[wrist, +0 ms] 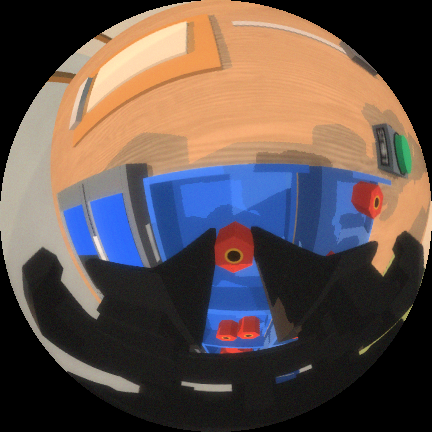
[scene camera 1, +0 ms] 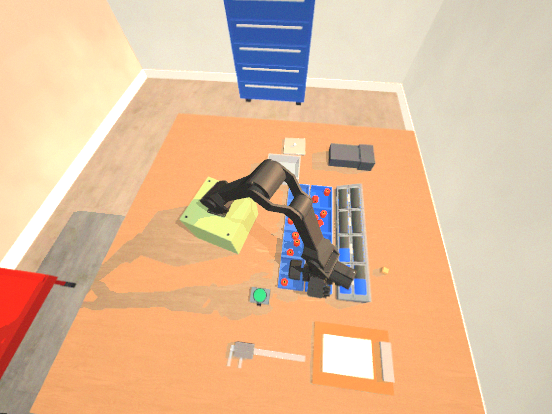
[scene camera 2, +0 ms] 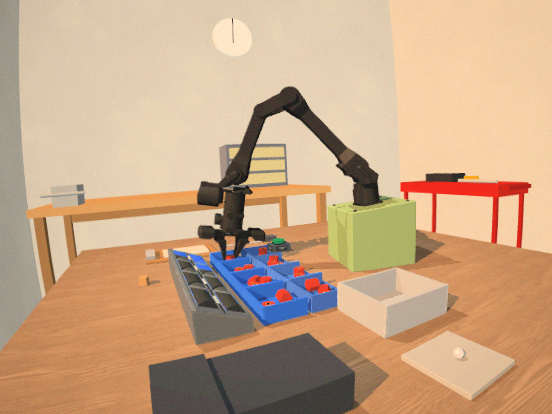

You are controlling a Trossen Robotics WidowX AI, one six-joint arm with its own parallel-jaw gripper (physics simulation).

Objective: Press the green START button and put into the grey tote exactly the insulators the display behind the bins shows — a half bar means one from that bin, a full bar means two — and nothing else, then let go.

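Seen in the pictures: gripper, fingertip midpoint: [wrist: 232, 232]; arm's base, origin of the base link: [scene camera 1: 219, 206] [scene camera 2: 367, 203].
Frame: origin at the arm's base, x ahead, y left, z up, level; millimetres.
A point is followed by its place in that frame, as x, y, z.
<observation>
My gripper [scene camera 2: 230, 254] @(384, -119, -152) [wrist: 232, 232] @(384, -119, -152) is shut on a red insulator [wrist: 234, 247] @(382, -119, -131) at the end compartment of the blue bins [scene camera 1: 291, 287] [scene camera 2: 286, 311] [wrist: 260, 187]; the fingertips touch its two sides. Other red insulators [scene camera 1: 327, 191] [scene camera 2: 283, 295] [wrist: 367, 199] lie in the bins. The green START button [scene camera 1: 259, 295] @(203, -226, -121) [scene camera 2: 278, 241] @(209, -205, -126) [wrist: 403, 154] is beside the bins' button-side end. The grey tote [scene camera 1: 285, 156] @(143, 376, -114) [scene camera 2: 361, 306] @(221, 331, -129) stands at the bins' other end; its visible inside holds no insulator. The display [scene camera 1: 369, 280] @(546, -88, -103) [scene camera 2: 220, 330] @(452, 296, -144) [wrist: 136, 182] @(458, -152, -146) shows blue bars near the gripper's end; the arm partly covers them.
A dark grey box [scene camera 1: 345, 156] @(410, 440, -109) [scene camera 2: 280, 372] @(405, 478, -109) and a pale lid [scene camera 1: 294, 146] @(164, 485, -153) [scene camera 2: 440, 365] @(197, 493, -153) lie past the tote. A caliper [scene camera 1: 280, 355] @(313, -373, -158), an orange board with white paper [scene camera 1: 347, 356] @(512, -321, -150) [wrist: 140, 65] @(480, -282, -150) and a small yellow block [scene camera 1: 385, 270] @(613, -29, -141) [scene camera 2: 144, 280] @(610, -16, -147) are on the table.
</observation>
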